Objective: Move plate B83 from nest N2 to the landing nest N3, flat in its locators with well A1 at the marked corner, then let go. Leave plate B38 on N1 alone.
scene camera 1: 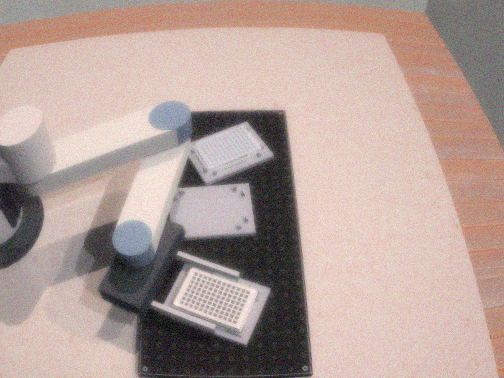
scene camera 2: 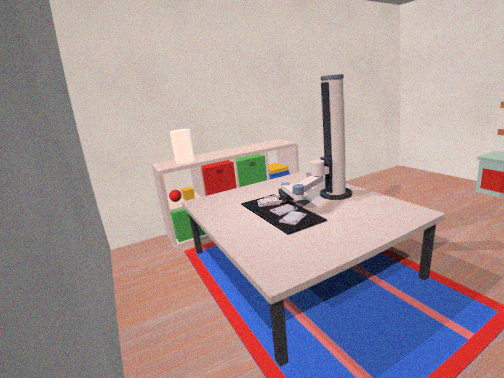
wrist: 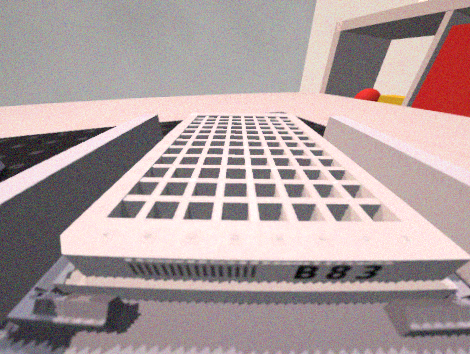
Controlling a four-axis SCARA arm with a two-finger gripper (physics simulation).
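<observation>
Plate B83 [scene camera 1: 216, 297] [wrist: 235, 237] is a white well plate with square wells and its label facing the wrist camera. It lies level on the grey nest N2 [scene camera 1: 260, 296], low between its corner locators. My gripper [scene camera 1: 228, 302] [wrist: 243, 131] is shut on plate B83, one long finger along each long side; its pads are hidden at the plate's edges. The landing nest N3 [scene camera 1: 215, 211] [scene camera 2: 283, 210] is a bare grey plate with dark locators at its corners, in the middle. Plate B38 [scene camera 1: 226, 146], pale and bluish, sits on nest N1 [scene camera 1: 212, 176] at the far end.
The nests stand on a black perforated board [scene camera 1: 280, 260] [scene camera 2: 295, 229] on a pale table [scene camera 1: 370, 200] [scene camera 2: 350, 240]. The arm's links [scene camera 1: 155, 190] pass just left of N3 and N1. The arm's tall column [scene camera 2: 337, 135] stands behind the board. A shelf unit [scene camera 2: 225, 154] stands beyond the table.
</observation>
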